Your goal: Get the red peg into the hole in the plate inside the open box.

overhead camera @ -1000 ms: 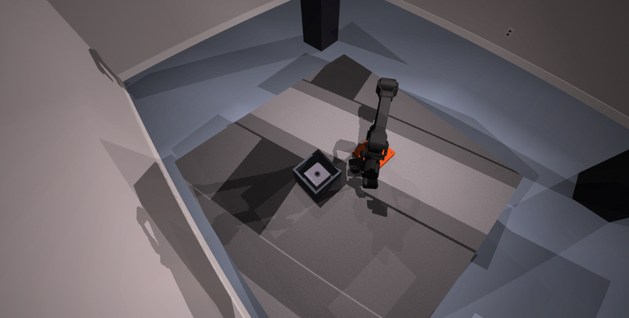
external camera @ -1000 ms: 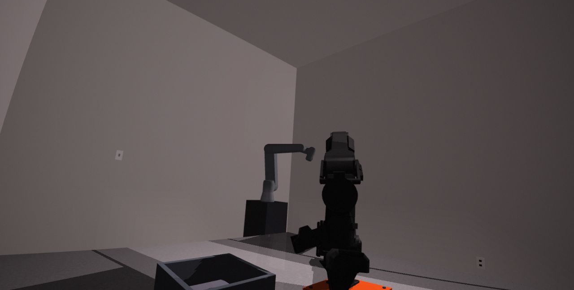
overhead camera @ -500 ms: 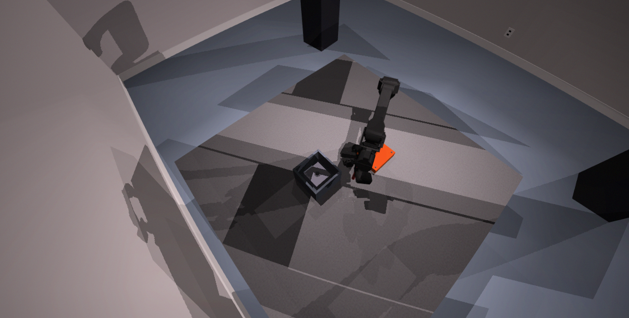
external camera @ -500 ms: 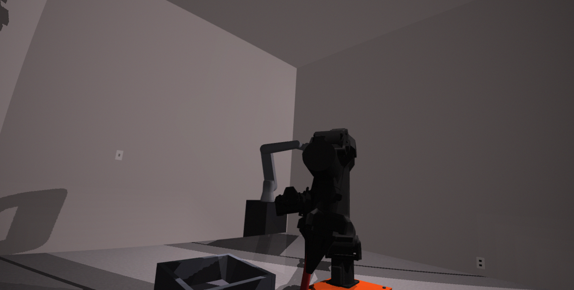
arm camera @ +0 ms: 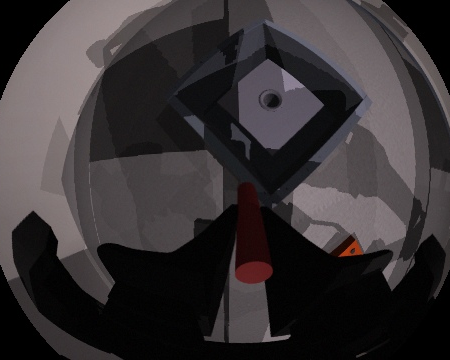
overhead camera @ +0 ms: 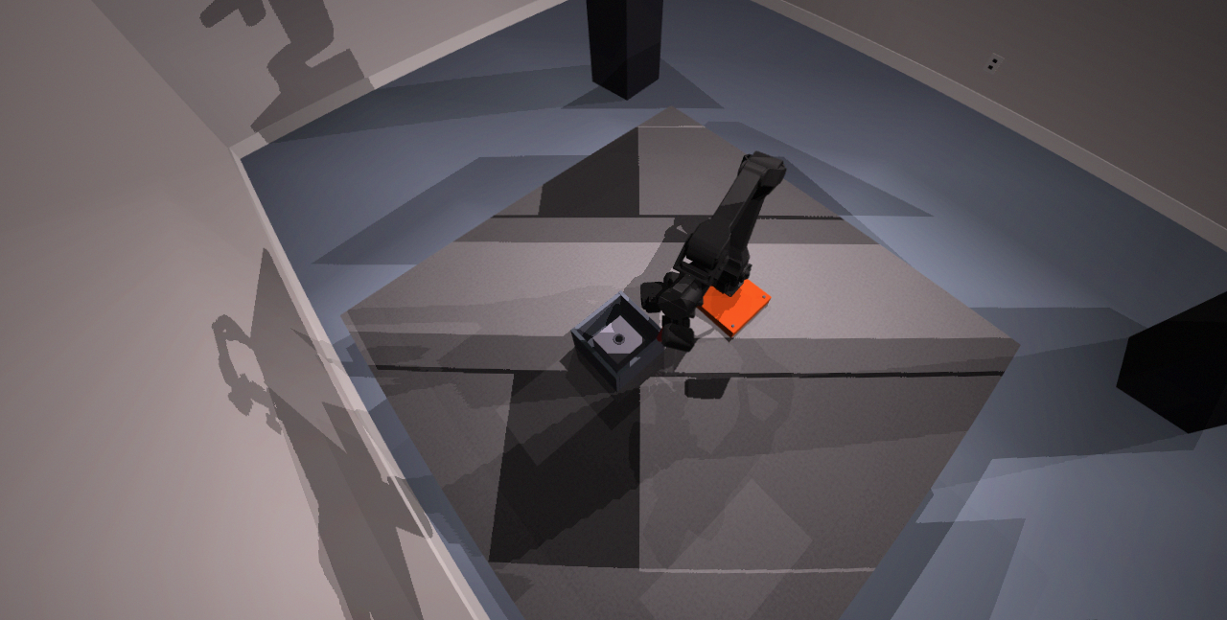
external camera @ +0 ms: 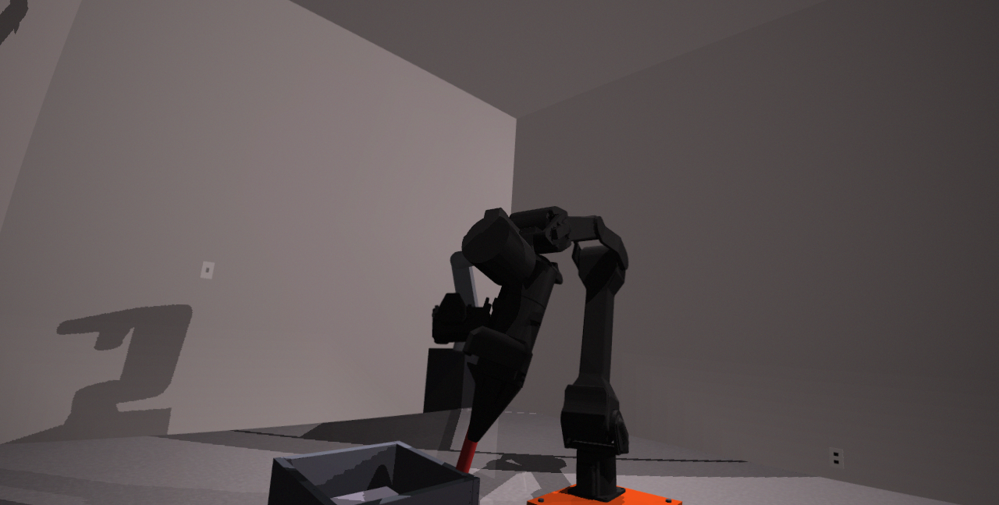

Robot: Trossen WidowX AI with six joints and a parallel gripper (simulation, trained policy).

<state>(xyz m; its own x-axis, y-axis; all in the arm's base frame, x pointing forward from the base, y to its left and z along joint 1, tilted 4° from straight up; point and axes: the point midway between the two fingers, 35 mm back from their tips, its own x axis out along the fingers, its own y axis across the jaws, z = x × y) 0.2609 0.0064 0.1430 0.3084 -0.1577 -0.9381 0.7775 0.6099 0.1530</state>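
My gripper tip is now 6 cm short of the pale plate, 9 cm to the left of it and 9 cm above it. From my gripper tip the other things lie so: dark grey box: 6 cm ahead, 9 cm to the right, 11 cm below; red peg: 1 cm above.
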